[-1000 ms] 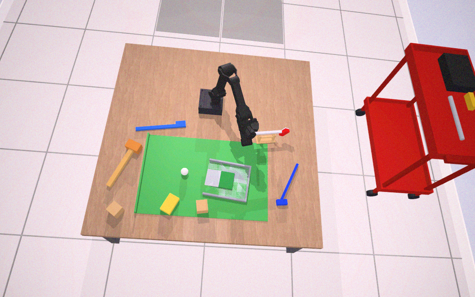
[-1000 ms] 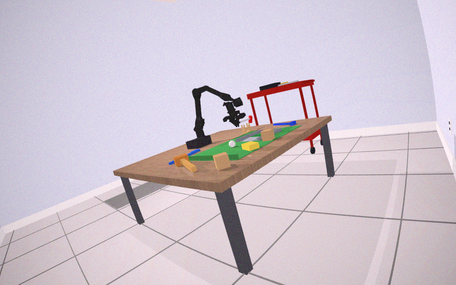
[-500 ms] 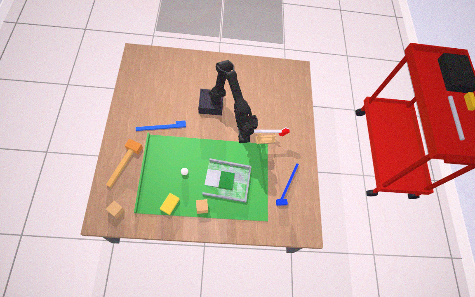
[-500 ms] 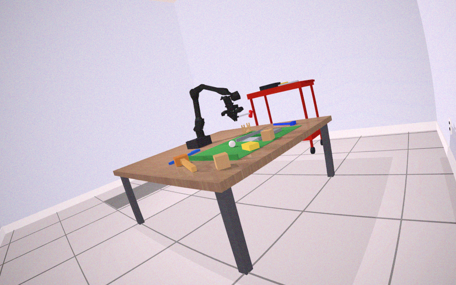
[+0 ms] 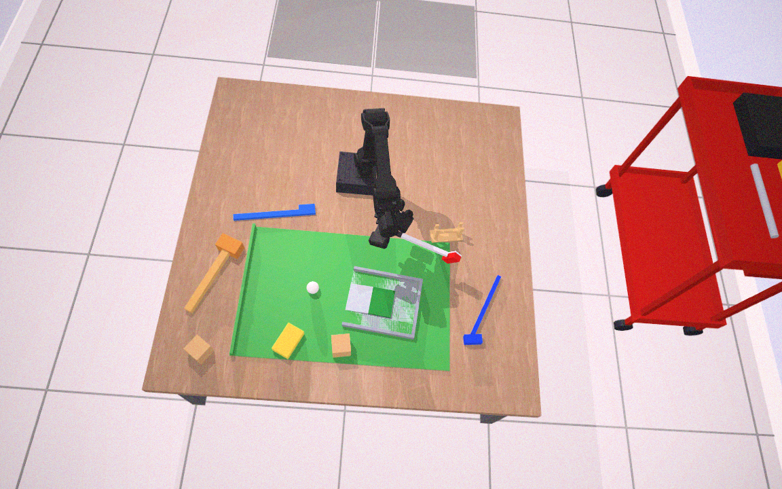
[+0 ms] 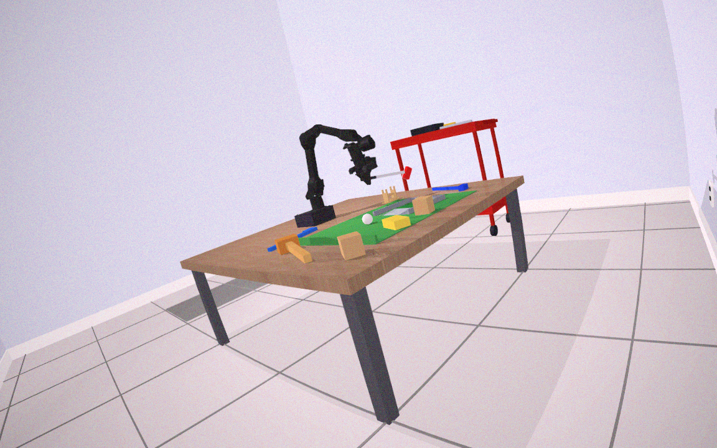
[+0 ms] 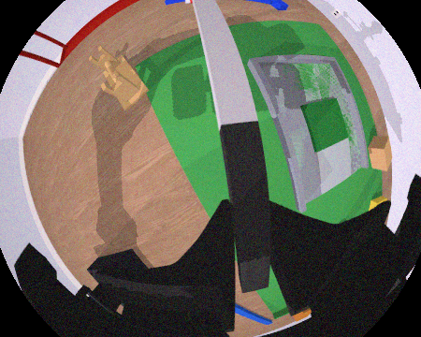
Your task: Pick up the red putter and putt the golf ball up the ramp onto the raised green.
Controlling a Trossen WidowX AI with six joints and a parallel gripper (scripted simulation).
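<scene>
The red putter lies 11 cm to the left of my gripper tip, 4 cm ahead of it and 2 cm above it. Round my gripper tip: green mat 18 cm ahead, 14 cm to the right, 13 cm below; then white golf ball 26 cm to the right, 16 cm ahead, 11 cm below; then wooden stand 23 cm to the left, 10 cm below, 7 cm behind.
</scene>
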